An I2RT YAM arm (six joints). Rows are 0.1 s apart.
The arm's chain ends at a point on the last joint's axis. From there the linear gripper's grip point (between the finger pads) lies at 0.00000 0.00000 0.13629 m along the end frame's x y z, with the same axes.
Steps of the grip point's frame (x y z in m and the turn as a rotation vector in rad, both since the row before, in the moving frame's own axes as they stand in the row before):
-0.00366, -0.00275, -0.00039, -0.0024, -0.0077, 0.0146
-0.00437, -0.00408, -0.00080, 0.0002, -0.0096, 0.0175
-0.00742, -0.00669, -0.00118, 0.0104, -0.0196, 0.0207
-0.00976, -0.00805, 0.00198, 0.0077, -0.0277, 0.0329
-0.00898, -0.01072, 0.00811, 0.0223, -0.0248, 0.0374
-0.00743, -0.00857, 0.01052, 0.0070, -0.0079, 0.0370
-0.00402, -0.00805, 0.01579, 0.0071, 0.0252, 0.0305
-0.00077, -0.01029, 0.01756, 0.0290, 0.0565, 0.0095
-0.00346, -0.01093, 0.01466, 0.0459, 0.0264, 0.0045
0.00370, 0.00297, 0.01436, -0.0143, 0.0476, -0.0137
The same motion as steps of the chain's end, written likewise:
-0.00261, -0.00307, -0.00039, -0.0024, -0.0077, 0.0146
-0.00306, -0.00404, -0.00079, 0.0002, -0.0096, 0.0175
-0.00476, -0.00525, -0.00115, 0.0104, -0.0196, 0.0207
-0.00600, -0.00694, 0.00204, 0.0077, -0.0277, 0.0329
-0.00566, -0.00762, 0.00819, 0.0223, -0.0248, 0.0374
-0.00637, -0.00760, 0.01053, 0.0070, -0.0079, 0.0370
-0.00747, -0.00713, 0.01584, 0.0071, 0.0252, 0.0305
-0.00848, -0.00638, 0.01783, 0.0290, 0.0565, 0.0095
-0.00707, -0.00469, 0.01485, 0.0459, 0.0264, 0.0045
-0.00280, 0.00107, 0.01453, -0.0143, 0.0476, -0.0137

